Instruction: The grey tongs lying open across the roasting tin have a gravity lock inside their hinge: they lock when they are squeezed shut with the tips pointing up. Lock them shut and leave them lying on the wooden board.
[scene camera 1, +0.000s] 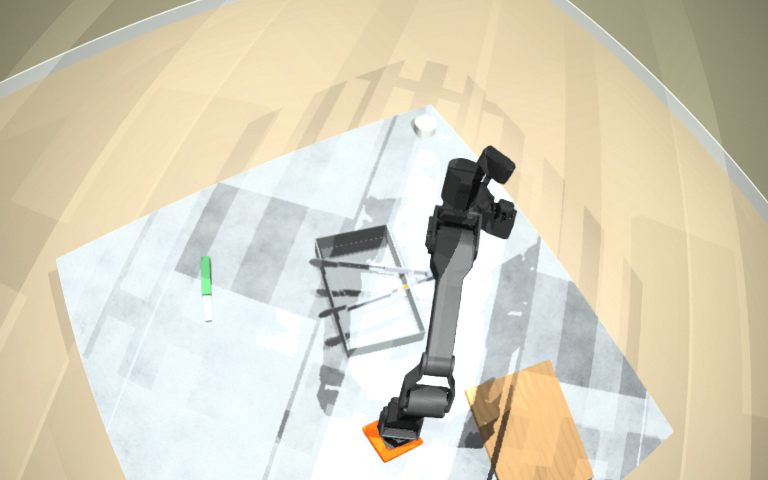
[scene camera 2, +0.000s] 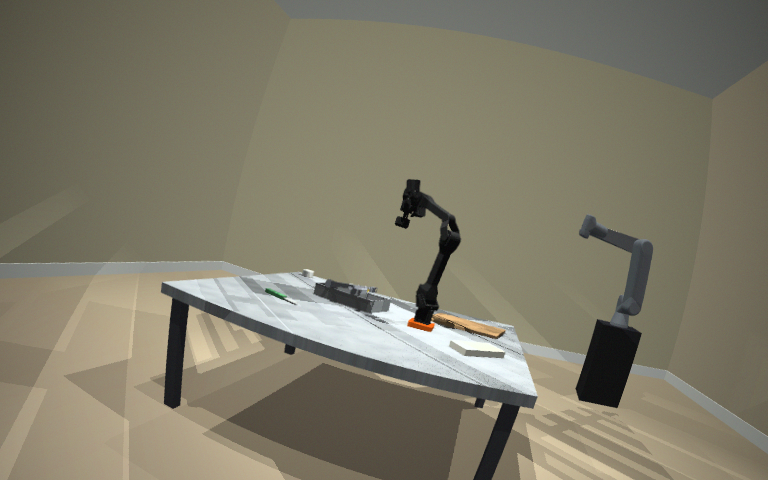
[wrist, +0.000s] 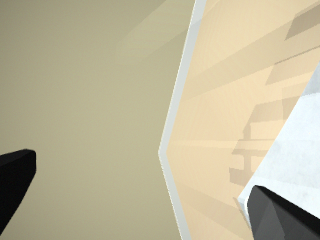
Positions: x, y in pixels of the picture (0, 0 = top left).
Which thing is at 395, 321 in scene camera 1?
A grey roasting tin.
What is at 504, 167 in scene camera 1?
My gripper.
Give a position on a wooden board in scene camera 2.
448, 320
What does my gripper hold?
Nothing.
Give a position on a wooden board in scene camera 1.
523, 418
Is my gripper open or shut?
Open.
